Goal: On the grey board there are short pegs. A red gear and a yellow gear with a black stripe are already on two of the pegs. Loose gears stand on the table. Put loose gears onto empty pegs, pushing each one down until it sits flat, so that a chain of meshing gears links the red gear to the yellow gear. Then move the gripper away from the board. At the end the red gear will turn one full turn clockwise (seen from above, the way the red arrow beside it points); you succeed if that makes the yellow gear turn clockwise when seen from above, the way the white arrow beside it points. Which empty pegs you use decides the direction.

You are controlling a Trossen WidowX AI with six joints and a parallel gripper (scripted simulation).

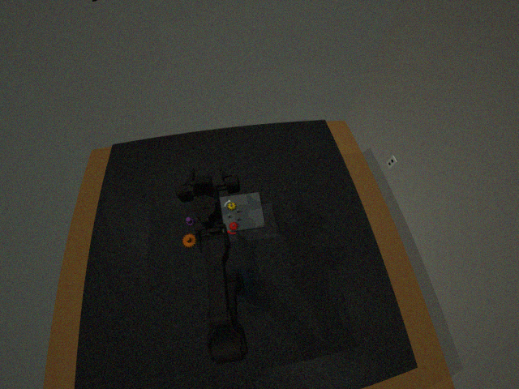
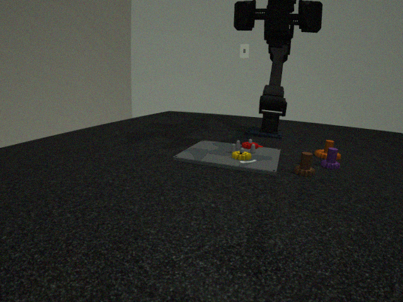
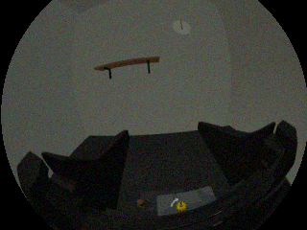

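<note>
The orange gear is 14 cm behind my gripper tip, 15 cm to the left of it and 30 cm below it. The rest, counted from my gripper tip: yellow gear (1 cm behind, 5 cm to the right, 30 cm below); then red gear (10 cm behind, 5 cm to the right, 30 cm below); then brown gear (1 cm ahead, 8 cm to the left, 30 cm below).
</note>
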